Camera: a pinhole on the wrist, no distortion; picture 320 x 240 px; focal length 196.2 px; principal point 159.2 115.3 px. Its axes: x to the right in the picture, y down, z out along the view. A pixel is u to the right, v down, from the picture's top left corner.
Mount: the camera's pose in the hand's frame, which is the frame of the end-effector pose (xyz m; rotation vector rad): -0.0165 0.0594 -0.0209 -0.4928 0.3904 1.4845
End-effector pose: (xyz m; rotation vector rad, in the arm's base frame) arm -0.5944 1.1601 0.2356 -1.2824 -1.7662 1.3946
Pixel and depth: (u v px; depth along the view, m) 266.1 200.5 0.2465
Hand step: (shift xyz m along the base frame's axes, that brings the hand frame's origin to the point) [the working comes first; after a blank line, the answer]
In the camera's frame: 0.1343 0.1070 0.2465

0.0655 -0.1585 -0.3047
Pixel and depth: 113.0 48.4 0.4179
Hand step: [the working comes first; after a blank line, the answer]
In the camera's frame: -0.0984 -0.1425 0.4179

-0.3064 -0.0742 -0.3238
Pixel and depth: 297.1 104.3 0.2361
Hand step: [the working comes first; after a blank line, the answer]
In the camera's frame: 0.1659 -0.0132 0.2361

0.0377 -0.0403 -0.3337
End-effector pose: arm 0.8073 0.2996 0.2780 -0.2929 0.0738 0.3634
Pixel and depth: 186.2 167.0 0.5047
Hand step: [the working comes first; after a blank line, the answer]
In the camera's frame: 0.0695 0.1330 0.5047

-0.2941 0.3974 0.2567
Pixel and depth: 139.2 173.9 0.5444
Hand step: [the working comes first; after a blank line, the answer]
In the camera's frame: -0.0555 0.1626 0.5444

-0.2981 0.3388 0.3776
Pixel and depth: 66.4 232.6 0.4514
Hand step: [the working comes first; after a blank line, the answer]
In the camera's frame: -0.2135 0.2699 0.4514

-0.3364 0.1389 0.4385
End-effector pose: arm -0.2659 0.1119 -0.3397 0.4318 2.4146 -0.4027
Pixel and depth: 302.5 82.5 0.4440
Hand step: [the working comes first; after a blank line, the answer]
In the camera's frame: 0.3243 -0.0742 0.4440

0.2897 0.4515 -0.2721
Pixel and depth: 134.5 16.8 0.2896
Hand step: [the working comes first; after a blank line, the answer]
In the camera's frame: -0.0365 -0.1454 0.2896

0.1275 0.0877 -0.2923
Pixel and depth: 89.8 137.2 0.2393
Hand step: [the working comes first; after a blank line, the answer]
In the camera's frame: -0.0846 0.0267 0.2393

0.2127 0.0063 -0.1489
